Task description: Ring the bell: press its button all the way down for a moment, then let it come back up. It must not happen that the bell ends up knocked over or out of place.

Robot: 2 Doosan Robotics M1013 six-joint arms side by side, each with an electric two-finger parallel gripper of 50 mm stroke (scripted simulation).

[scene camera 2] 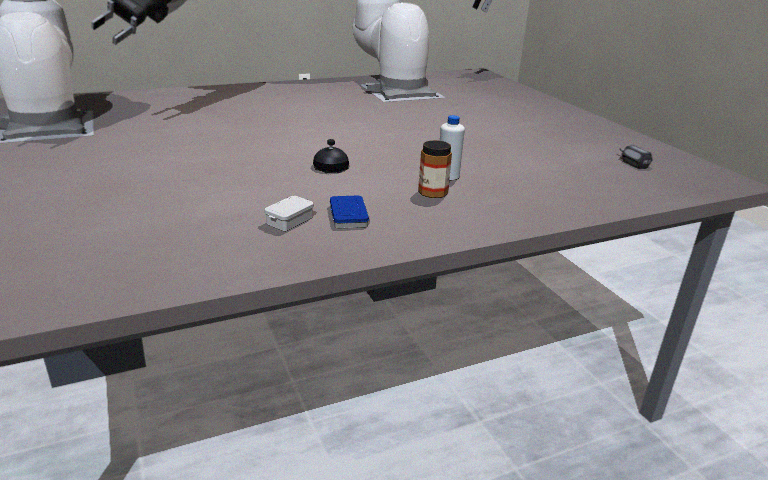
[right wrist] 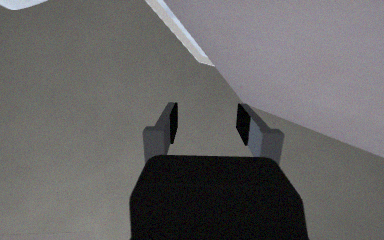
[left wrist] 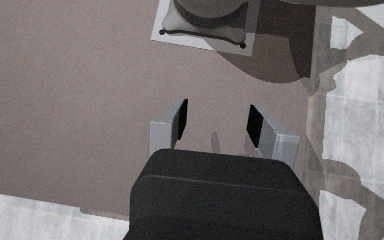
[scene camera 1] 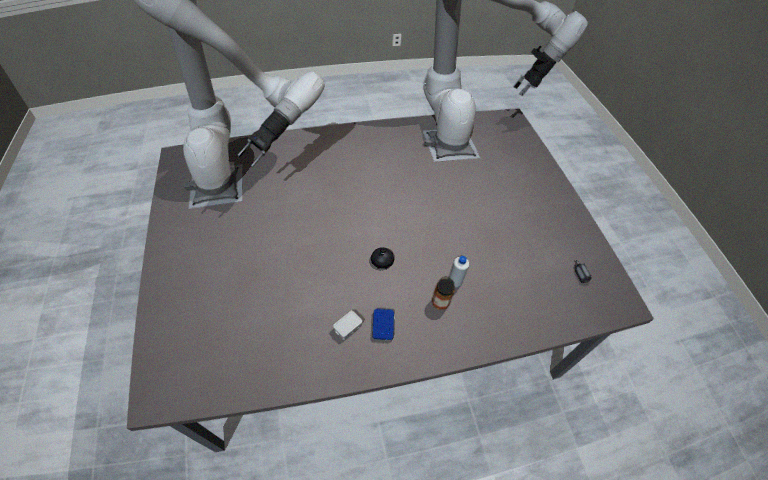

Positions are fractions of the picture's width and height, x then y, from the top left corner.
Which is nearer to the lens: the blue-topped box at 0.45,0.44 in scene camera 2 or the black bell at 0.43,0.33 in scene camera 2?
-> The blue-topped box.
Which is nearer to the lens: the blue-topped box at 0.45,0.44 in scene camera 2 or the white bottle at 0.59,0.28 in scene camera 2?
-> The blue-topped box.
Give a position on a white box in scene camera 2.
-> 0.37,0.45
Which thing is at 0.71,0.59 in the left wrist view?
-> The left gripper.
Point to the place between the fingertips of the right gripper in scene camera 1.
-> At 0.32,0.34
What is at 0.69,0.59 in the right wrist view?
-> The right gripper.
